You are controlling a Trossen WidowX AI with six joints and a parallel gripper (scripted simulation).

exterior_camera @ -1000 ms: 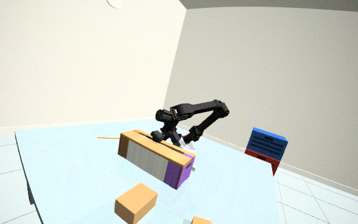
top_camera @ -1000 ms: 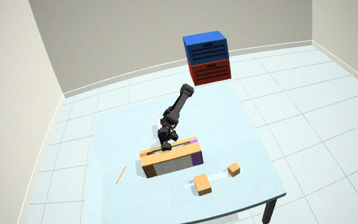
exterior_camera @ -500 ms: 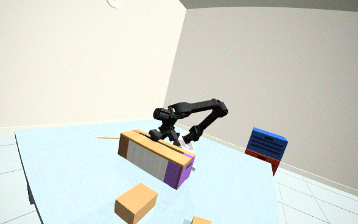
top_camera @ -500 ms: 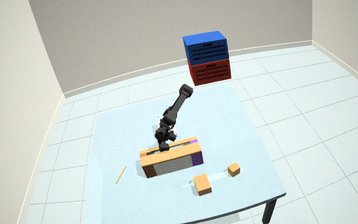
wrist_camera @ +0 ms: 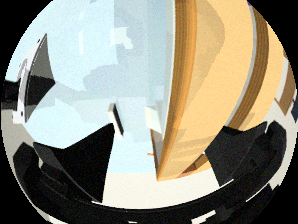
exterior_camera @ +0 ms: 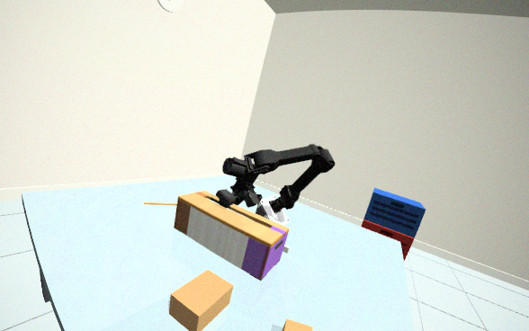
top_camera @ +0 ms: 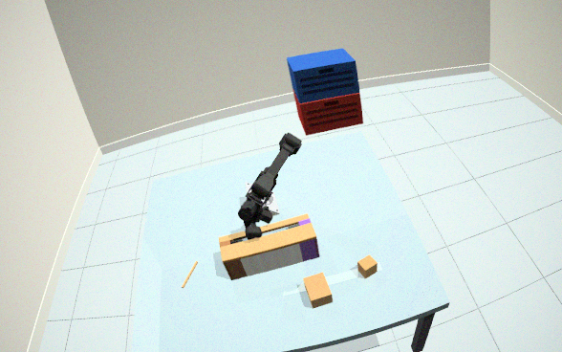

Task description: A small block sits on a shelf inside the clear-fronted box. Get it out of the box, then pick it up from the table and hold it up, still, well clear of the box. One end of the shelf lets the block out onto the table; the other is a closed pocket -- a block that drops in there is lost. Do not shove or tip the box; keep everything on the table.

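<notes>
The tan block is 6 cm ahead of my gripper tip and 1 cm to the right of it. The rest, counted from my gripper tip: clear-fronted box (3 cm ahead, 7 cm to the left, 3 cm below); thin tan stick (9 cm ahead, 30 cm to the right, 9 cm below).
</notes>
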